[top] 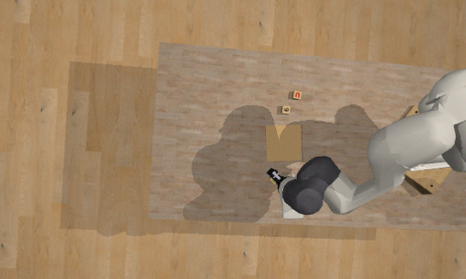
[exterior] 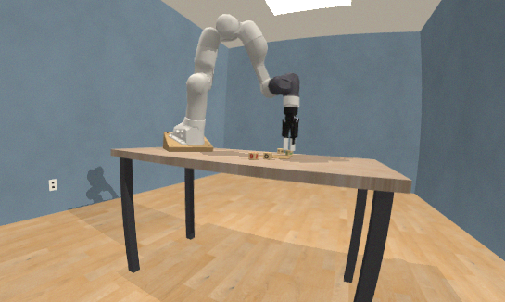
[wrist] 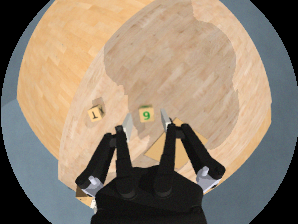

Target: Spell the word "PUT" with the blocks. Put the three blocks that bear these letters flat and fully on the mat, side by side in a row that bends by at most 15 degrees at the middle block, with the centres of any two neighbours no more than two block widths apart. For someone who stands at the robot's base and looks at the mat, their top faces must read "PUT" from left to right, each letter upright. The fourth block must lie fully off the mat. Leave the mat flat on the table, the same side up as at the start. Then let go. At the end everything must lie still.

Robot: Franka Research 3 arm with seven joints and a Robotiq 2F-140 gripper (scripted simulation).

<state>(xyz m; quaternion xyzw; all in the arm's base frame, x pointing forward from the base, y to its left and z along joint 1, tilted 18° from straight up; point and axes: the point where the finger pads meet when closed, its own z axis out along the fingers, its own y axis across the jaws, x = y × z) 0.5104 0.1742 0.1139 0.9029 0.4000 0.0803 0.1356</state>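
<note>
Right now my hand is 40 mm above the green P block. Also, from my hand: T block: 70 mm behind, 90 mm to the left, 40 mm below; then block marked 6: 30 mm behind, 270 mm to the right, 40 mm below; then tan mat: 30 mm behind, 140 mm to the right, 60 mm below.
</note>
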